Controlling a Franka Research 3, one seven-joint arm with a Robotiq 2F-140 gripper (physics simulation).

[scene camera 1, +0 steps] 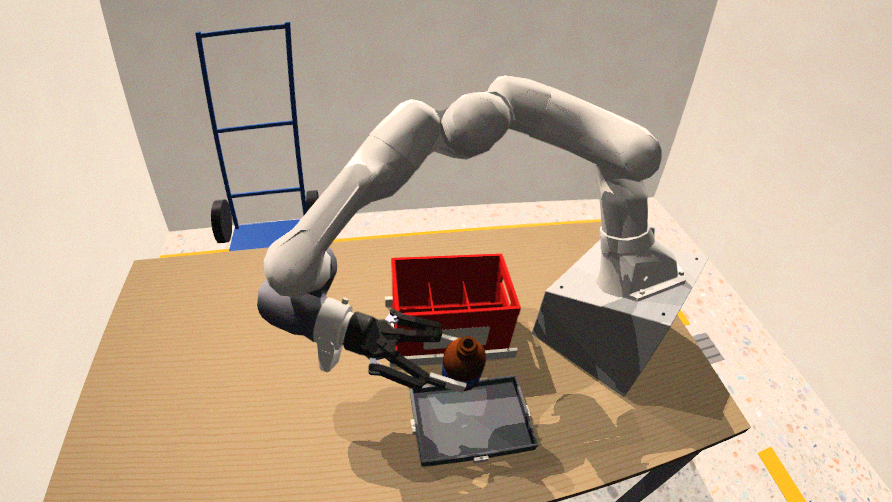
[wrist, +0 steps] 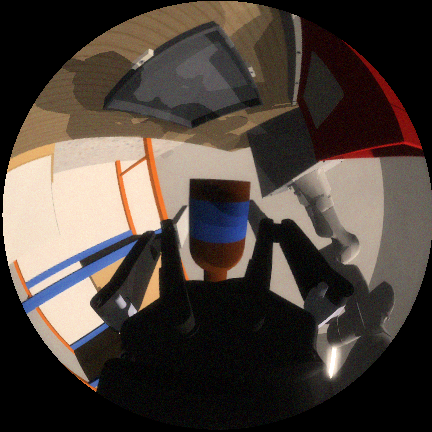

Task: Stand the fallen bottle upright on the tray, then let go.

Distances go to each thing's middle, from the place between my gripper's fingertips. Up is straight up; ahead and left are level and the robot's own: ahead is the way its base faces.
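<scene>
Brown bottle (scene camera 1: 464, 359): 10 mm ahead of my hand, 30 mm above it.
</scene>
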